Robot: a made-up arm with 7 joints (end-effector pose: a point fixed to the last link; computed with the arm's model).
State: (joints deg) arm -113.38 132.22 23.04 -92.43 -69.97 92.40 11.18
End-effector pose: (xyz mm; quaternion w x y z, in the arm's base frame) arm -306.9 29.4 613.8 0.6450 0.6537 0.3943 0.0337
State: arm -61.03 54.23 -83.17 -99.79 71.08 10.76 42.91
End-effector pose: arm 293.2 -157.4 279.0 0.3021 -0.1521 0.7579 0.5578
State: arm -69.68 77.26 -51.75 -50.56 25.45 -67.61 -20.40
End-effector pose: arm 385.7 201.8 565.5 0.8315 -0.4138 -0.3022 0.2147
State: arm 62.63 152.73 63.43 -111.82 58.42 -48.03 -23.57
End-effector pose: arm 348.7 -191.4 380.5 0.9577 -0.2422 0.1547 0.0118
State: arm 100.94 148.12 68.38 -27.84 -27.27 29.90 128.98
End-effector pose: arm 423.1 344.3 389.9 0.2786 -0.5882 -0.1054 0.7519
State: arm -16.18 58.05 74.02 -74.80 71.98 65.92 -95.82
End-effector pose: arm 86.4 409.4 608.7 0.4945 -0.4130 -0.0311 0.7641
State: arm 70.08 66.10 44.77 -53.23 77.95 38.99 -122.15
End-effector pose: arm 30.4 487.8 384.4 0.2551 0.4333 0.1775 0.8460
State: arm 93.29 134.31 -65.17 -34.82 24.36 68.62 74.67
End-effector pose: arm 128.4 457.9 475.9 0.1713 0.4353 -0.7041 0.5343
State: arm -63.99 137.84 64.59 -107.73 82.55 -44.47 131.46
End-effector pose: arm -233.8 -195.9 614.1 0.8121 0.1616 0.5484 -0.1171
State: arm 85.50 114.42 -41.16 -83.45 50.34 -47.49 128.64
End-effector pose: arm -108.6 309.8 193.2 0.6170 0.3420 -0.3835 -0.5961
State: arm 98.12 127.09 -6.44 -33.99 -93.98 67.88 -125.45
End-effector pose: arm 180.0 504.8 400.5 0.3631 -0.3388 0.2823 0.8208
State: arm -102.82 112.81 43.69 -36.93 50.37 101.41 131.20
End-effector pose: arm -189.1 364.3 623.8 0.4289 0.3685 -0.6921 0.4486
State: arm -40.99 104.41 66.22 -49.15 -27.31 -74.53 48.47
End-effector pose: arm -49.8 317.6 792.8 0.7303 -0.4926 -0.4486 0.1508
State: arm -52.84 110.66 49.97 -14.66 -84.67 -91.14 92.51
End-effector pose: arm 7.6 470.4 650.6 0.5853 -0.5476 0.1362 0.5822
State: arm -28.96 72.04 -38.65 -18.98 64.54 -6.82 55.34
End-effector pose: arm 236.8 448.8 338.4 0.0764 0.7687 -0.2083 -0.5999
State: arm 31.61 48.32 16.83 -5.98 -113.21 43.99 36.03
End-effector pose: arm -182.2 365.6 188.6 0.1379 0.6635 -0.1922 0.7098
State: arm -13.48 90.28 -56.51 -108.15 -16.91 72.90 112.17
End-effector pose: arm 263.5 69.0 227.7 0.1040 -0.5537 0.0867 0.8216
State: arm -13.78 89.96 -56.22 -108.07 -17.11 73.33 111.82
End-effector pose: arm 265.6 67.6 229.7 0.1059 -0.5570 0.0838 0.8194
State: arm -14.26 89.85 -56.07 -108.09 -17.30 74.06 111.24
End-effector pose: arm 267.5 66.2 232.4 0.1091 -0.5598 0.0771 0.8178
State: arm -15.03 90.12 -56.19 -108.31 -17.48 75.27 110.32
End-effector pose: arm 268.9 65.0 236.0 0.1145 -0.5615 0.0643 0.8170
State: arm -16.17 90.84 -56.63 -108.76 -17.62 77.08 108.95
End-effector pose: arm 269.6 64.0 240.9 0.1220 -0.5616 0.0439 0.8172
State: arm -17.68 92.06 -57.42 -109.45 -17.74 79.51 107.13
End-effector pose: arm 269.6 63.2 246.9 0.1311 -0.5599 0.0152 0.8180
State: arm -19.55 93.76 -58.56 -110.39 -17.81 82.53 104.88
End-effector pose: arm 268.6 62.7 253.8 0.1406 -0.5561 -0.0214 0.8189
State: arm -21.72 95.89 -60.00 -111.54 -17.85 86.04 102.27
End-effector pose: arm 266.8 62.6 261.3 0.1489 -0.5500 -0.0650 0.8192
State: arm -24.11 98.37 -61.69 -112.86 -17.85 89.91 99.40
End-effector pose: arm 264.0 62.8 269.1 0.1546 -0.5416 -0.1137 0.8184
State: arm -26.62 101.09 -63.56 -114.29 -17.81 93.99 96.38
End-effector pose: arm 260.4 63.5 276.8 0.1564 -0.5310 -0.1655 0.8162
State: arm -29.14 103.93 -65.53 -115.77 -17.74 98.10 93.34
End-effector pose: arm 256.3 64.5 283.9 0.1536 -0.5184 -0.2176 0.8126
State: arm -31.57 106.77 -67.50 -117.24 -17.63 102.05 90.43
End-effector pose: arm 251.9 65.8 290.3 0.1465 -0.5046 -0.2673 0.8077
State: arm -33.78 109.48 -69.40 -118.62 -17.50 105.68 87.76
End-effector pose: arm 247.4 67.5 295.5 0.1361 -0.4901 -0.3124 0.8023
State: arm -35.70 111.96 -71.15 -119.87 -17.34 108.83 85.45
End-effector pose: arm 243.1 69.3 299.7 0.1238 -0.4758 -0.3511 0.7969
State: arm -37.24 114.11 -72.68 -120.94 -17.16 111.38 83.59
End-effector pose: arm 239.1 71.2 302.7 0.1116 -0.4625 -0.3820 0.7923
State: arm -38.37 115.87 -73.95 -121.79 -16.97 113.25 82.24
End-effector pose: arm 235.6 73.2 304.6 0.1010 -0.4511 -0.4050 0.7889
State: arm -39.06 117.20 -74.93 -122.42 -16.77 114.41 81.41
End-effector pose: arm 232.7 75.1 305.3 0.0933 -0.4419 -0.4199 0.7872
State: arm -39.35 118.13 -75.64 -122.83 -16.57 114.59 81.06
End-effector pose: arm 230.4 77.0 305.2 0.0906 -0.4346 -0.4258 0.7884
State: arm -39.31 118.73 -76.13 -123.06 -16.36 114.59 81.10
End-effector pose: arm 228.4 78.9 304.2 0.0890 -0.4296 -0.4284 0.7900
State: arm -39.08 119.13 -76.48 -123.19 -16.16 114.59 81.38
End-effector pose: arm 226.5 80.6 302.8 0.0876 -0.4263 -0.4295 0.7913
